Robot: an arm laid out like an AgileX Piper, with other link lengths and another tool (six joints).
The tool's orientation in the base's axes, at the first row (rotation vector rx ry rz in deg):
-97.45, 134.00, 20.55
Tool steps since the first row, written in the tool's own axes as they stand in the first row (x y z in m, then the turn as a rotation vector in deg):
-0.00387, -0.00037, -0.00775, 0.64, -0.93, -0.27
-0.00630, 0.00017, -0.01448, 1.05, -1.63, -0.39
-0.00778, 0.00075, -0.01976, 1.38, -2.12, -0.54
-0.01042, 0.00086, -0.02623, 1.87, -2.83, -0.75
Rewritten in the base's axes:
0.00122, 0.00083, 0.00854, 0.68, -0.94, -0.01
0.00117, 0.00097, 0.01572, 1.22, -1.55, -0.07
0.00086, 0.00075, 0.02122, 1.58, -2.05, -0.07
0.00129, 0.00103, 0.02819, 2.10, -2.76, -0.07

